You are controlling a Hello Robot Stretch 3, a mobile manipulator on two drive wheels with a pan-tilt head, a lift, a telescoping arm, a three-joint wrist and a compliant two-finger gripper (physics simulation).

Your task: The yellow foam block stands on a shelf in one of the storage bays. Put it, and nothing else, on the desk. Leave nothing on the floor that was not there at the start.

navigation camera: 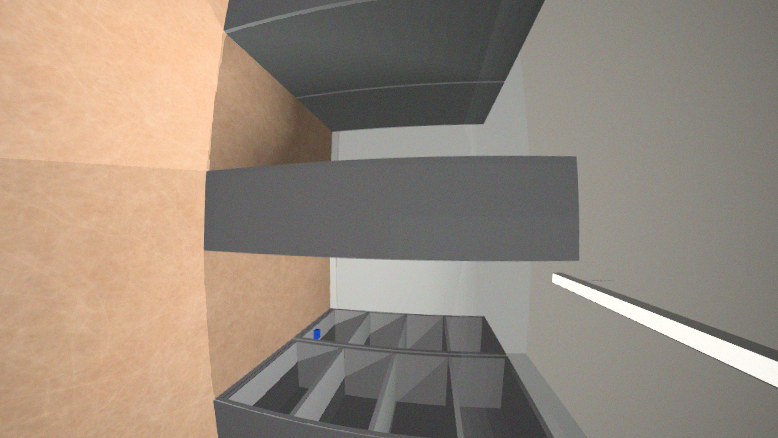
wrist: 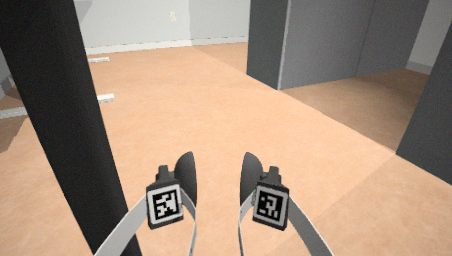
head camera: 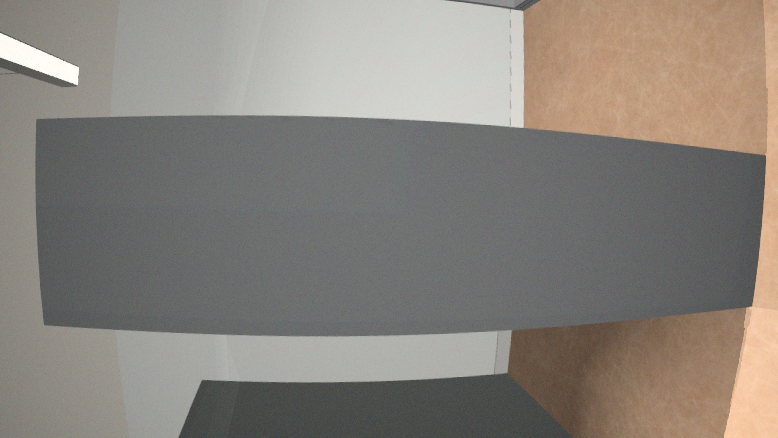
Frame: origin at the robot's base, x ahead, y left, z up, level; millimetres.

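Seen in the pictures: gripper, fingertip midpoint: point(wrist: 219, 170).
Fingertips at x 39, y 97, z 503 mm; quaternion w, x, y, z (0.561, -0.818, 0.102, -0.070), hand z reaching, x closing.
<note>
A point is followed by its place in that frame.
My gripper point(wrist: 219, 170) @(y 97, x 40, z 503 mm) is open in the wrist view, with nothing between its two fingers and the floor behind them. The yellow foam block does not show in these views. A grey shelf unit point(navigation camera: 261, 424) @(y -829, x 1325, z 342 mm) with open compartments shows at the bottom of the navigation view. A small blue block point(navigation camera: 316, 334) @(y -571, x 2519, z 108 mm) is in one of its far compartments, at the end near the floor. No desk top shows; whether the white bars on the floor in the wrist view belong to the desk, I cannot tell.
A tall grey panel point(head camera: 381, 217) @(y 336, x 1075, z 1142 mm) point(navigation camera: 381, 206) @(y 370, x 1068, z 1036 mm) point(wrist: 435, 115) @(y 507, x 1038, z 243 mm) stands in front. A dark grey unit point(head camera: 370, 413) point(navigation camera: 402, 54) @(y 1587, x 1327, z 1077 mm) point(wrist: 325, 45) @(y 1572, x 1255, z 315 mm) stands beyond a bay. White bars point(wrist: 106, 98) lie on the floor at the left. A black mast point(wrist: 65, 125) @(y 116, x -64, z 546 mm) crosses the wrist view's left side.
</note>
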